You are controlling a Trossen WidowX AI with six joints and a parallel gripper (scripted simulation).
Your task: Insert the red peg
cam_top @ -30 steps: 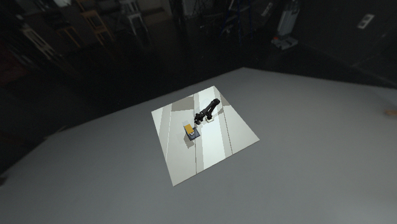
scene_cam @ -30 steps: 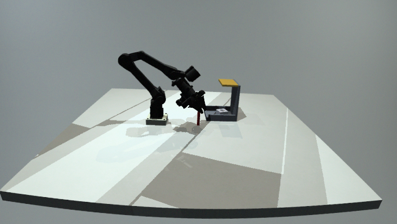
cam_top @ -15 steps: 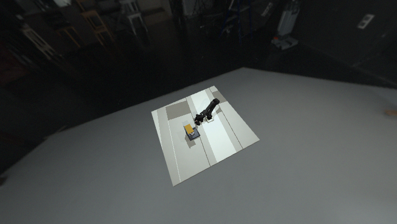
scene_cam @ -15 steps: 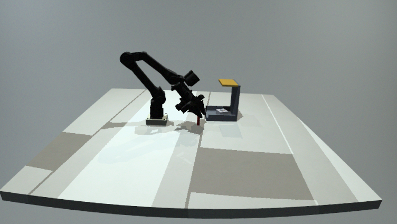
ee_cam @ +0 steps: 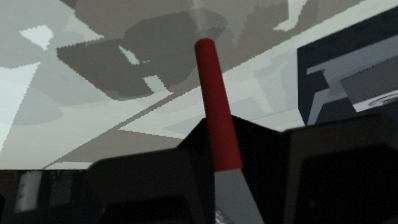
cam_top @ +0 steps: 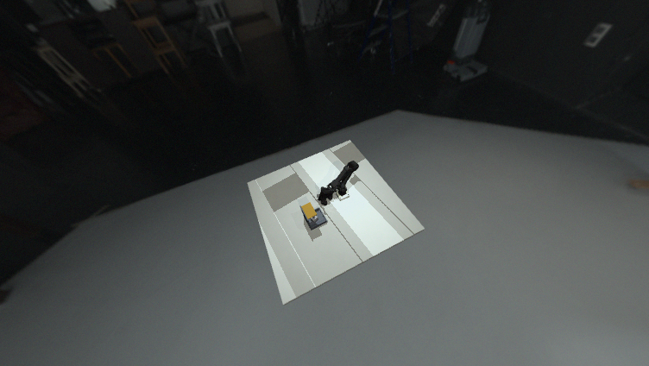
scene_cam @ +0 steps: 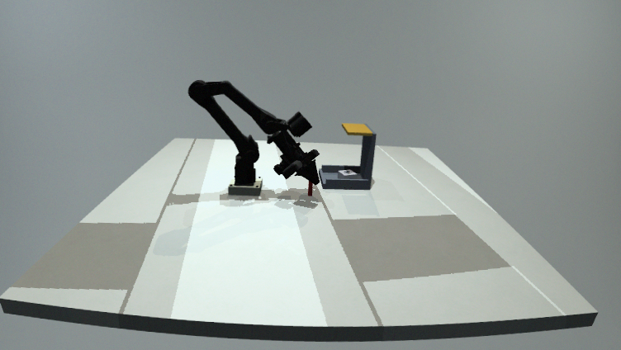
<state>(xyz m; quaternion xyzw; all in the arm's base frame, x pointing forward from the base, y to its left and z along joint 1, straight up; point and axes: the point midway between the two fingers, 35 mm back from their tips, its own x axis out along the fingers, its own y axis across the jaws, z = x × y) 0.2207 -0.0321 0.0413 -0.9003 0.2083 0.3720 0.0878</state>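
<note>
Right now my gripper tip is 190 mm short of the dark back wall, 150 mm to the right of it and 60 mm below it. The rest, counted from my gripper tip: yellow roof 140 mm ahead, 150 mm to the left, 150 mm above; red peg 20 mm behind, 10 mm to the left, 10 mm below.
</note>
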